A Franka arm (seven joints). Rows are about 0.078 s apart.
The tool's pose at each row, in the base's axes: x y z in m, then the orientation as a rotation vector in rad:
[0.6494 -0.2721 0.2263 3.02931 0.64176 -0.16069]
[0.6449 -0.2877 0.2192 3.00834 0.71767 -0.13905]
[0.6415 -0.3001 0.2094 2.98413 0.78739 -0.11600]
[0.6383 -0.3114 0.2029 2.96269 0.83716 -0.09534]
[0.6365 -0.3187 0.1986 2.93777 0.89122 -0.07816]
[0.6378 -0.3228 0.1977 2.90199 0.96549 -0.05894]
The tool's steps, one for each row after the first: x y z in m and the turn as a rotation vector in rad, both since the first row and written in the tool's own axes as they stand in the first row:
[-0.0096 0.0123 0.0084 -0.01036 0.01297 -0.05016]
[-0.0166 0.0221 0.0192 -0.02331 0.02618 -0.09696]
[-0.0233 0.0310 0.0267 -0.03606 0.03762 -0.13101]
[-0.0274 0.0368 0.0316 -0.04948 0.04669 -0.16853]
[-0.0278 0.0411 0.0326 -0.06682 0.05654 -0.22080]

